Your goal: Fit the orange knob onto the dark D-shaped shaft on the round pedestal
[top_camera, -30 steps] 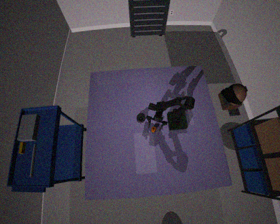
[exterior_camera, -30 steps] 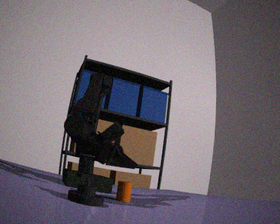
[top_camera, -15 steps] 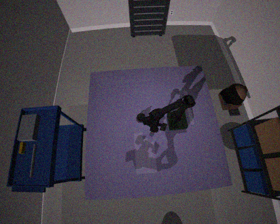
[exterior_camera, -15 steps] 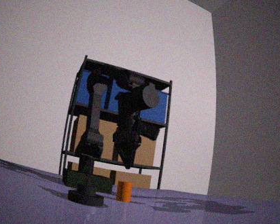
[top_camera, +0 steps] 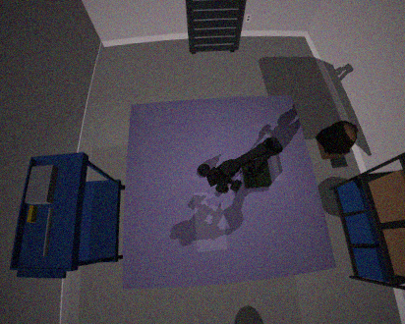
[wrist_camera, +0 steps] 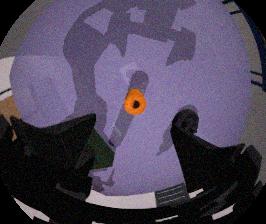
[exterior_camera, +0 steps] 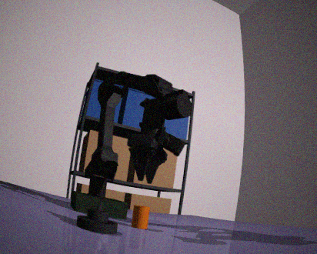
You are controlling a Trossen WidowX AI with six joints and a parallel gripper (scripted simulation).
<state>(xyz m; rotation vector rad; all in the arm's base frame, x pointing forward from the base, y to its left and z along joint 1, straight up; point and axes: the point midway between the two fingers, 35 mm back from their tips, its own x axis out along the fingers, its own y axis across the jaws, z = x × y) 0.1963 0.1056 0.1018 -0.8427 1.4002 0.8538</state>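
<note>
My gripper tip is 9 cm above the orange knob. From my gripper tip the other things lie so: dark pedestal (12 cm to the right, 12 cm ahead, 9 cm below).
</note>
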